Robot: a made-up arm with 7 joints.
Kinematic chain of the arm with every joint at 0, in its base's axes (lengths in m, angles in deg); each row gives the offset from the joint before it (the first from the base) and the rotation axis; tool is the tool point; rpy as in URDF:
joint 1: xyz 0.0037 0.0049 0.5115 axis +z
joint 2: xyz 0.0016 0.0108 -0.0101 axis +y
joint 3: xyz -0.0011 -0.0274 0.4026 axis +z
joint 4: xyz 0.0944 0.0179 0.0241 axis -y
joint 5: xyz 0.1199 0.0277 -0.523 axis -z
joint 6: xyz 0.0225 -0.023 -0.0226 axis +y
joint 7: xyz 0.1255 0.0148 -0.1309 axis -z
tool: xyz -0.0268 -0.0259 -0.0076 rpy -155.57 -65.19 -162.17
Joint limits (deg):
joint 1: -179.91..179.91
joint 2: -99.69..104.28
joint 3: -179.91..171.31
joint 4: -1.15..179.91
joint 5: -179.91..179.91
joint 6: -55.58..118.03
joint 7: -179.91..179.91
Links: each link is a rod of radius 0.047 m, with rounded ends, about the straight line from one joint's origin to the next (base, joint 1, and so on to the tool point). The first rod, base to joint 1, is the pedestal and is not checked.
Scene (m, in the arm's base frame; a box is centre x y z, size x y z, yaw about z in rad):
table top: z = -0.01
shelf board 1: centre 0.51 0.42 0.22 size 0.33 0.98 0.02 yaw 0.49
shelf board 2: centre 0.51 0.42 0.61 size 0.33 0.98 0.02 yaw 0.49
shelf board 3: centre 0.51 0.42 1 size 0.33 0.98 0.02 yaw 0.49
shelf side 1: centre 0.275 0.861 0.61 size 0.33 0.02 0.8 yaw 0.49
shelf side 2: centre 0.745 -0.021 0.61 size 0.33 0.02 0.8 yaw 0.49
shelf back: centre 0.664 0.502 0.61 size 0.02 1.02 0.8 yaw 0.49
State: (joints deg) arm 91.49 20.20 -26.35 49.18 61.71 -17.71 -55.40
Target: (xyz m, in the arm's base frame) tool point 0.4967 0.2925 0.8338
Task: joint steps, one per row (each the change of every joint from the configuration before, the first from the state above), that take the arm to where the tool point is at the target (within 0.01 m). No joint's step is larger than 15 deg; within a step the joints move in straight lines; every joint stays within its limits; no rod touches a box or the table.
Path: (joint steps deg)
1: 6.80 -11.52 7.86 -14.58 7.86 -8.90 0.39
2: 6.79 -11.52 7.86 -14.58 7.86 -8.91 0.39
3: -7.60 -13.86 2.56 1.26 2.17 -5.01 -0.87
4: -7.61 -13.85 2.57 1.27 2.18 -5.02 -0.87
5: -7.60 -13.86 2.56 1.27 2.17 -5.01 -0.88
6: -7.60 -13.86 2.56 1.27 2.18 -5.02 -0.87
7: 0.93 11.68 -7.85 7.16 -5.70 4.69 0.37
8: 0.92 11.68 -7.86 7.17 -5.70 4.69 0.37
9: 0.93 11.68 -7.85 7.17 -5.70 4.68 0.38

